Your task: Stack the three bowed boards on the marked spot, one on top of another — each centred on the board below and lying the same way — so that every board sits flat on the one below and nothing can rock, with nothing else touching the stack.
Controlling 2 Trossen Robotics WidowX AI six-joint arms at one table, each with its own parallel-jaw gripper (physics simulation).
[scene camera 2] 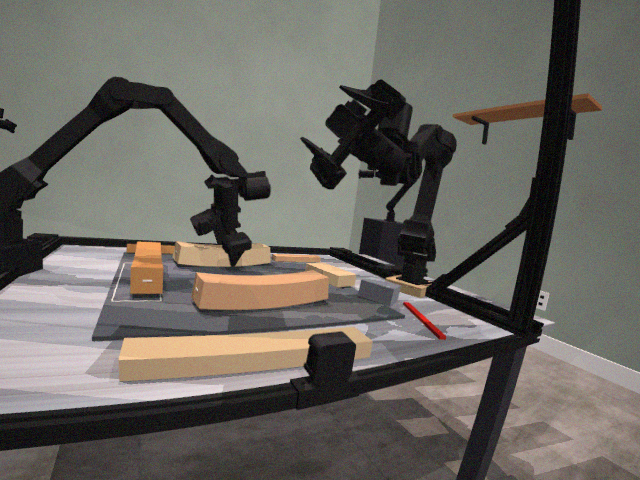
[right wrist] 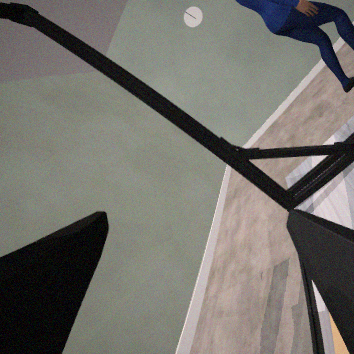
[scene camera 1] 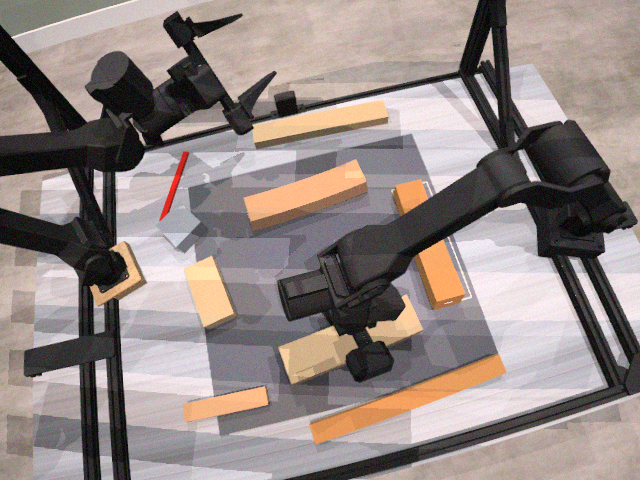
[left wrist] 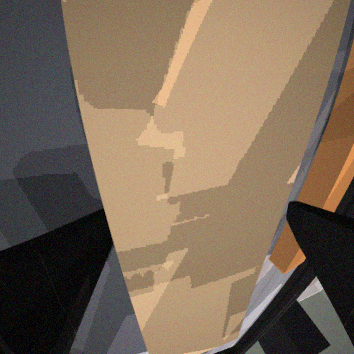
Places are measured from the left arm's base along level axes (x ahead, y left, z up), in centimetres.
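Pixels of known places: left gripper, between the fingertips: point(scene camera 2: 226, 256) point(scene camera 1: 346, 349) point(left wrist: 202, 212); right gripper, between the fingertips: point(scene camera 2: 320, 113) point(right wrist: 198, 219) point(scene camera 1: 259, 44); left arm's base, origin of its link: point(scene camera 2: 1, 241) point(scene camera 1: 576, 223); right arm's base, origin of its link: point(scene camera 2: 412, 280) point(scene camera 1: 110, 272).
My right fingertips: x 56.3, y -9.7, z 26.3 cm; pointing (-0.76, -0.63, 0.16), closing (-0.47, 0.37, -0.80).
Ahead of a thing's pixels: the offset from my right fingertips to its top centre. "spot": to the spot under its first point.
An orange bowed board {dx -29.2, dy +15.5, dz -26.3 cm} point(scene camera 1: 442, 268) point(scene camera 2: 147, 263) lies within the white outline {spot: dx -38.3, dy +24.0, dz -31.4 cm} point(scene camera 1: 470, 294) on the mat. A peach bowed board {dx -5.5, dy +8.8, dz -26.4 cm} point(scene camera 1: 305, 196) point(scene camera 2: 263, 291) lies apart from it, its upper face dipping at the middle. A pale bowed board {dx -17.9, dy +35.5, dz -26.4 cm} point(scene camera 1: 310, 356) point(scene camera 2: 193, 255) point(left wrist: 200, 150) lies on the mat's far side in scene camera 2, also dipping. My left gripper point(scene camera 1: 361, 339) point(scene camera 2: 235, 253) point(left wrist: 202, 212) is open, low over the pale board, which shows between its fingers; one finger is hidden in both scene views. My right gripper point(scene camera 1: 258, 44) point(scene camera 2: 321, 112) point(right wrist: 198, 219) is open, empty and raised high.
A long pale block {dx -4.9, dy -10.5, dz -29.7 cm} point(scene camera 1: 320, 124) point(scene camera 2: 232, 353) and a long orange strip {dx -28.6, dy +43.6, dz -29.2 cm} point(scene camera 1: 408, 398) lie at opposite table edges. A short pale block {dx +9.4, dy +30.5, dz -28.7 cm} point(scene camera 1: 210, 294), a small peach strip {dx +1.9, dy +49.4, dz -29.9 cm} point(scene camera 1: 225, 403), a grey block {dx +18.7, dy +18.3, dz -27.6 cm} point(scene camera 1: 178, 229) and a red stick {dx +24.5, dy +8.0, dz -31.5 cm} point(scene camera 1: 175, 183) lie at the left in scene camera 1.
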